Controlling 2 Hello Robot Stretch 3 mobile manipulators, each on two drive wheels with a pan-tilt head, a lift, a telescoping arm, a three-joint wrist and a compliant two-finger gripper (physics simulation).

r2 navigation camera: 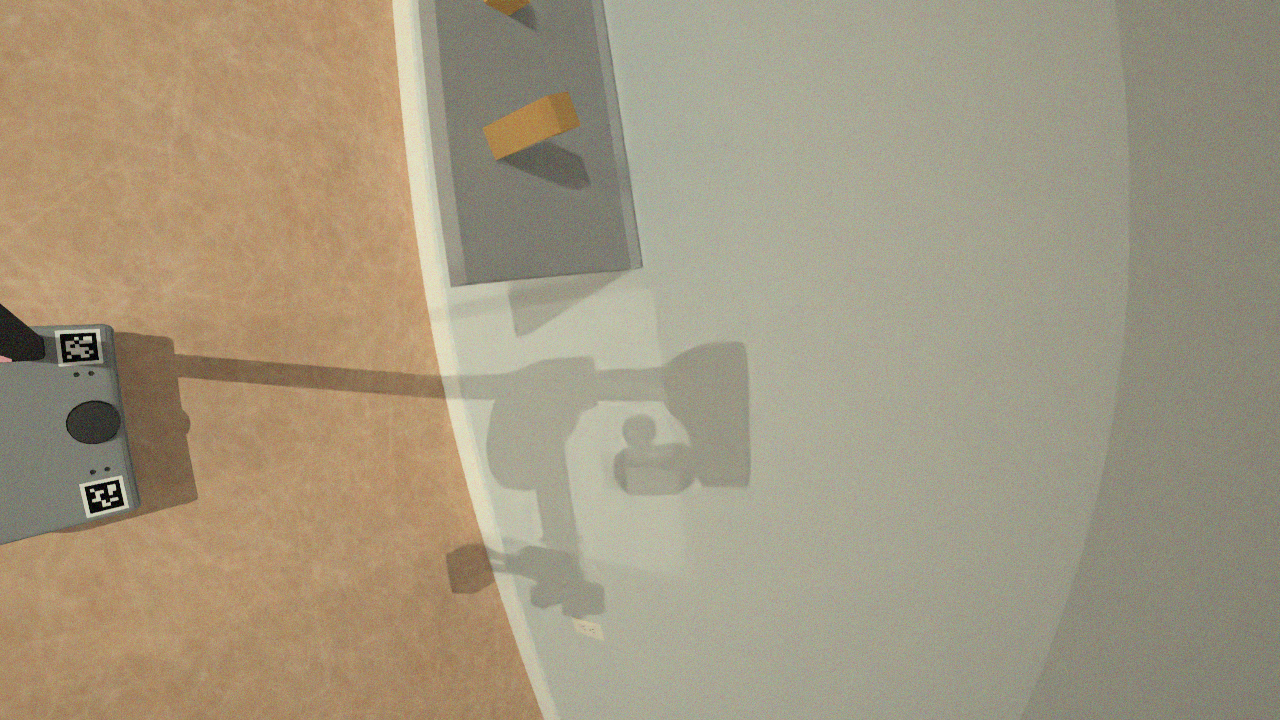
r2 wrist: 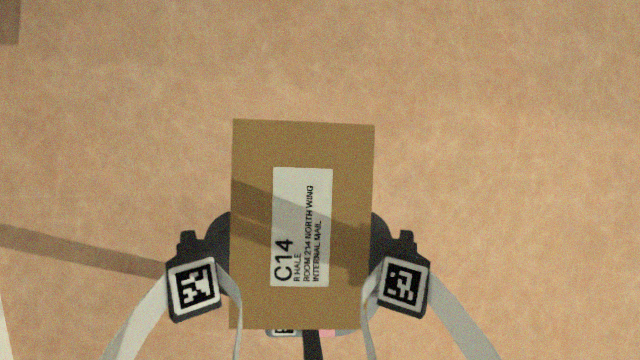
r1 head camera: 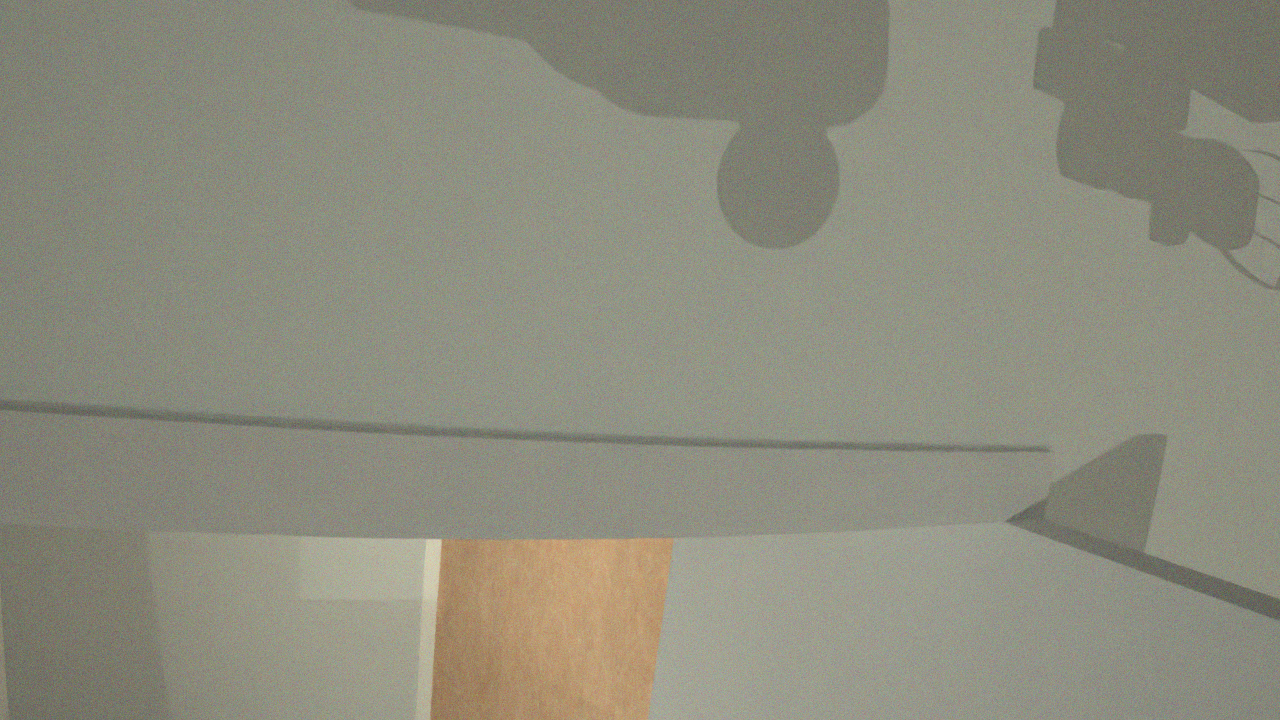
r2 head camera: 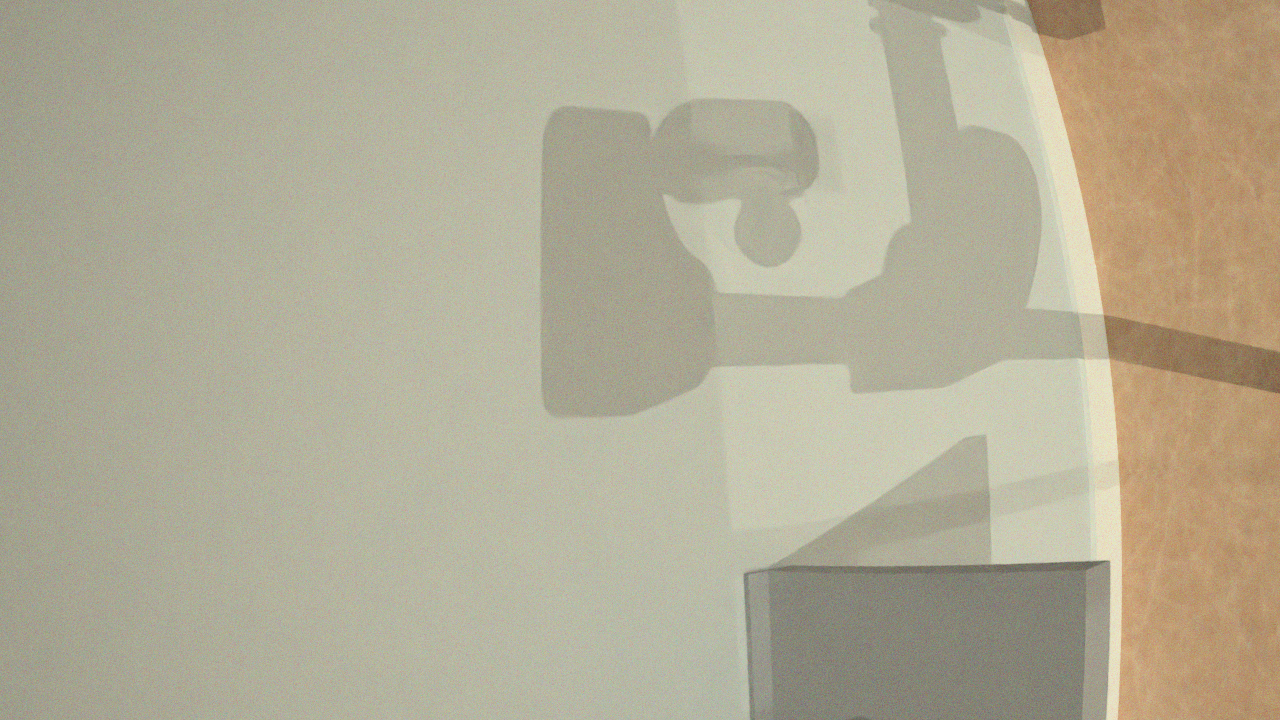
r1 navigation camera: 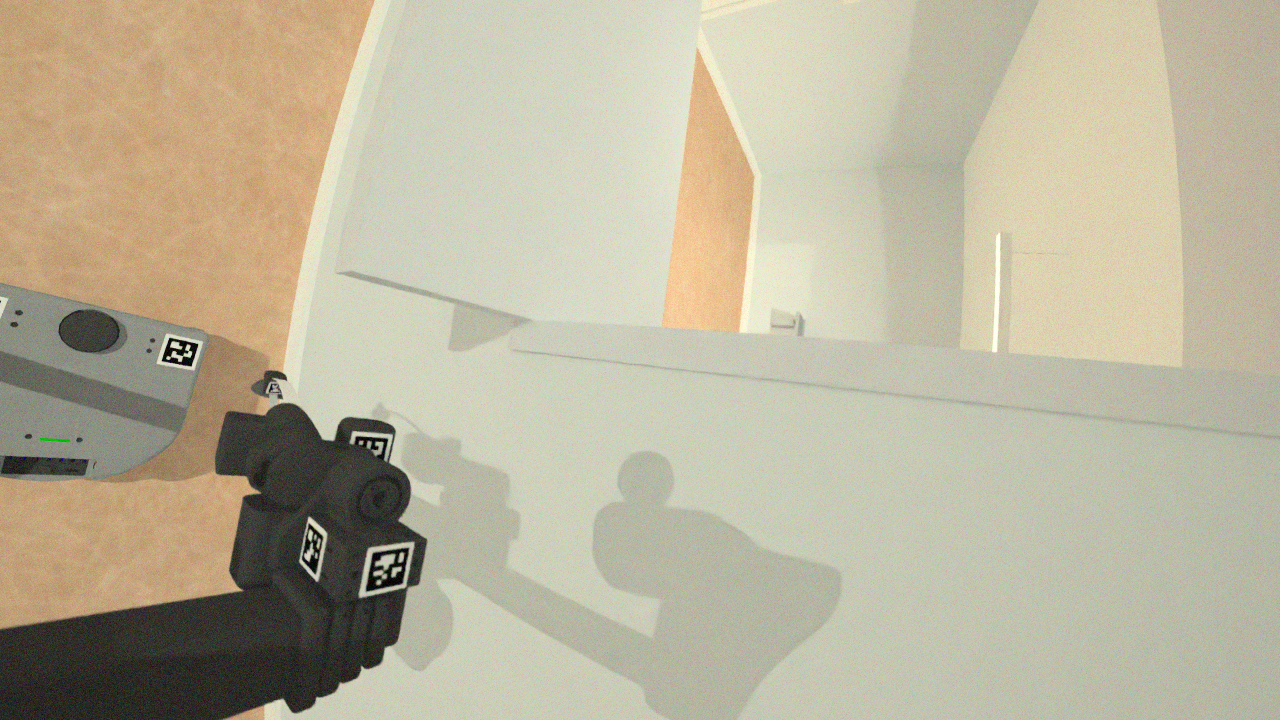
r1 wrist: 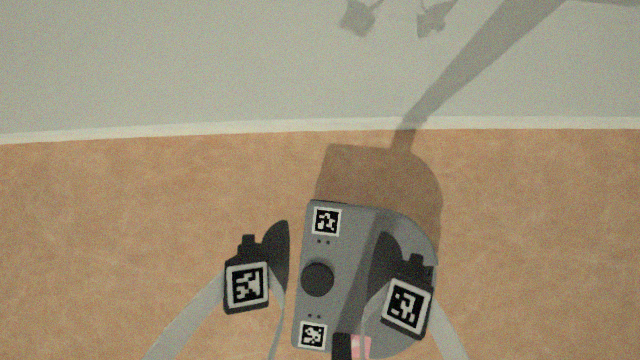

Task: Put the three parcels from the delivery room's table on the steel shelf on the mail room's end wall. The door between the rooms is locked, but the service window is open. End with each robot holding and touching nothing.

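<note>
The steel shelf (r2 head camera: 921,635) (r2 navigation camera: 537,237) is a grey tray-like board on the wall. In the r2 navigation view, one orange-brown parcel (r2 navigation camera: 529,127) lies on it at a slant; another parcel (r2 navigation camera: 506,5) shows partly at the top edge. r2's gripper (r2 wrist: 300,255) is shut on the brown parcel labelled C14 (r2 wrist: 350,170), held above the floor, fingers on both sides. r1's gripper (r1 wrist: 331,257) is open and empty, above its own base, near a wall. The service window shows its pale sill (r1 head camera: 537,488) (r1 navigation camera: 805,353).
r1's base (r1 navigation camera: 116,380) stands close to the wall, its dark arm (r1 navigation camera: 161,640) reaching beside it. A pale panel (r1 navigation camera: 519,161) juts beside the window opening. r2's base (r2 navigation camera: 44,447) stands on the floor away from the shelf wall. A wall outlet (r2 navigation camera: 588,628) is low on that wall.
</note>
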